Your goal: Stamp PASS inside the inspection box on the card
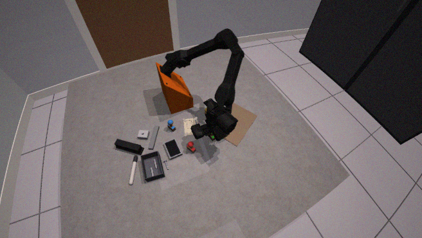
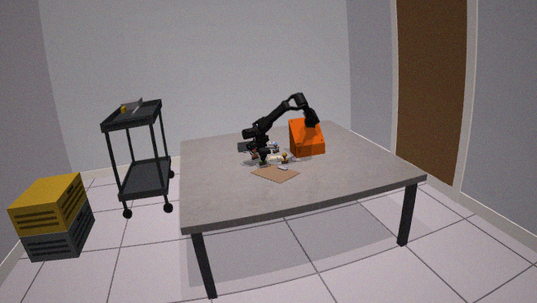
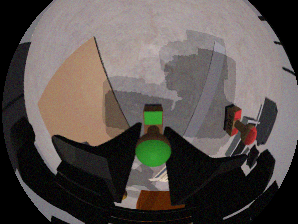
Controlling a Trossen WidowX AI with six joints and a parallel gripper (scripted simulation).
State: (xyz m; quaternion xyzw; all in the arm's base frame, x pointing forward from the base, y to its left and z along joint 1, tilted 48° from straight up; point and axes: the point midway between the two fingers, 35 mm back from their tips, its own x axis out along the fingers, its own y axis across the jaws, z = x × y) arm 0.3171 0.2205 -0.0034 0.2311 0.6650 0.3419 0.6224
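Right now the dark ink pad is 10 mm ahead of my gripper tip, 200 mm to the right of it and 20 mm below it. Round my gripper tip: cream inspection card 90 mm behind, 80 mm to the right, 20 mm below; green-knobbed stamp right at my gripper tip; red-knobbed stamp 30 mm ahead, 110 mm to the right.
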